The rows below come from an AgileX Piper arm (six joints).
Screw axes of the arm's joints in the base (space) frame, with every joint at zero. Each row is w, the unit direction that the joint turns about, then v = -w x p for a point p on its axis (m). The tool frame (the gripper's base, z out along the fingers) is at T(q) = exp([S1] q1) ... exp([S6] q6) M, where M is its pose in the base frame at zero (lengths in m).
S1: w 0 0 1 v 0.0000 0.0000 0.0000
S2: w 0 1 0 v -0.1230 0.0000 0.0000
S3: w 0 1 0 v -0.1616 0.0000 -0.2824
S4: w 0.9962 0 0.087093 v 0.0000 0.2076 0.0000
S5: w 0 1 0 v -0.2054 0.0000 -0.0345
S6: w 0.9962 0 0.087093 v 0.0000 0.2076 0.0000
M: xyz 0.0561 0.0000 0.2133 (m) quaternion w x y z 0.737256 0 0.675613 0
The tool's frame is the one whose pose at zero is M.
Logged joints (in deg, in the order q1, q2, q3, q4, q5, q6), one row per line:
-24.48, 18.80, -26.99, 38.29, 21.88, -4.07
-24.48, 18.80, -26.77, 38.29, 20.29, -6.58
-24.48, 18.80, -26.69, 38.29, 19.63, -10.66
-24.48, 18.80, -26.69, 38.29, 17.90, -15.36
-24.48, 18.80, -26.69, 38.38, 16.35, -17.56
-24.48, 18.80, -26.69, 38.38, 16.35, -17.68
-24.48, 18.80, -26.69, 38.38, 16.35, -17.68
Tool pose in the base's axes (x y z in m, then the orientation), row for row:
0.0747, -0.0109, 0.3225, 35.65, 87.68, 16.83
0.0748, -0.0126, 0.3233, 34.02, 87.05, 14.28
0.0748, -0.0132, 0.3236, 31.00, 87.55, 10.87
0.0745, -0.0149, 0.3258, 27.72, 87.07, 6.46
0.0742, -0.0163, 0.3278, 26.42, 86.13, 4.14
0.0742, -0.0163, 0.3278, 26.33, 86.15, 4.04
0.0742, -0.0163, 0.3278, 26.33, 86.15, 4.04
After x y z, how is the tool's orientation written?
As a rotation vector, in degrees.
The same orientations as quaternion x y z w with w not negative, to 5 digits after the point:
0.27587, 0.67850, 0.13024, 0.66825
0.26433, 0.67635, 0.11095, 0.67850
0.24149, 0.68200, 0.08468, 0.68512
0.21695, 0.68145, 0.05056, 0.69714
0.20748, 0.67640, 0.03251, 0.70596
0.20678, 0.67658, 0.03173, 0.70603
0.20678, 0.67658, 0.03173, 0.70603

